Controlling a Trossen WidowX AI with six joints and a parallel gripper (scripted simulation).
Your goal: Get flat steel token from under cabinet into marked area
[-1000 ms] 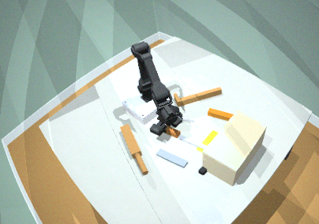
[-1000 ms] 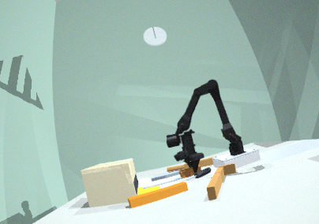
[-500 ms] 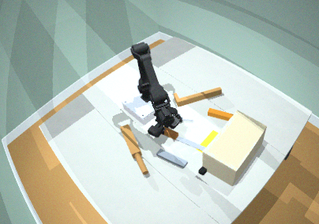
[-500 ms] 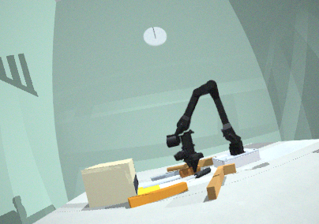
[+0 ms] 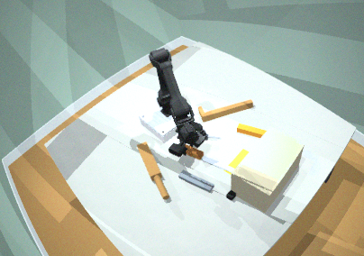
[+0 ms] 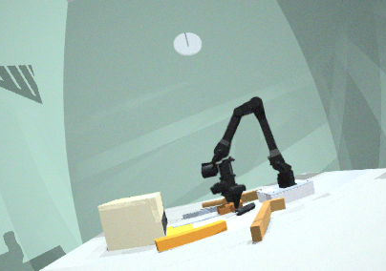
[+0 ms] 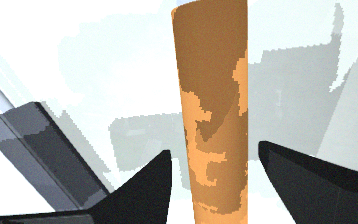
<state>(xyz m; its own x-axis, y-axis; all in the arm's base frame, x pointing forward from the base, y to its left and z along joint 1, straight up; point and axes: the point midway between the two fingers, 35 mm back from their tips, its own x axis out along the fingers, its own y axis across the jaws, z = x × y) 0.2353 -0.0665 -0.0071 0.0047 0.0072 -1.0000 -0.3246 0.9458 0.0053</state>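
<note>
Now: gripper tip 16 cm short of the grey flat bar and 8 cm to the left of it. Round my gripper tip: orange paddle 1 cm ahead, 19 cm to the right, 1 cm above; orange bar 16 cm ahead, 31 cm to the left.
</note>
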